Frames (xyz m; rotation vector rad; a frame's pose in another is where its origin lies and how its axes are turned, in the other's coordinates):
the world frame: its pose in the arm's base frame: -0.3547 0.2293 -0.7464 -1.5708 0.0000 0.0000
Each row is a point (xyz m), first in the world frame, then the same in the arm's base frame.
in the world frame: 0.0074 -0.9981 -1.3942
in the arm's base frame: -0.3473 -1.1649 0.2517
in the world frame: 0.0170 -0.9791 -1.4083
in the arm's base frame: -0.3377 -1.1790 0.2327
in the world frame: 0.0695 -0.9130 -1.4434
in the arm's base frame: -0.2852 -1.2141 0.1666
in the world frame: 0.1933 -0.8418 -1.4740
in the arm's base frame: -0.1614 -1.2447 0.0954
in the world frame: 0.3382 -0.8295 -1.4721
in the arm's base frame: -0.0165 -1.2428 0.0831
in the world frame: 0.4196 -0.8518 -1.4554
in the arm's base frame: 0.0649 -1.2261 0.1054
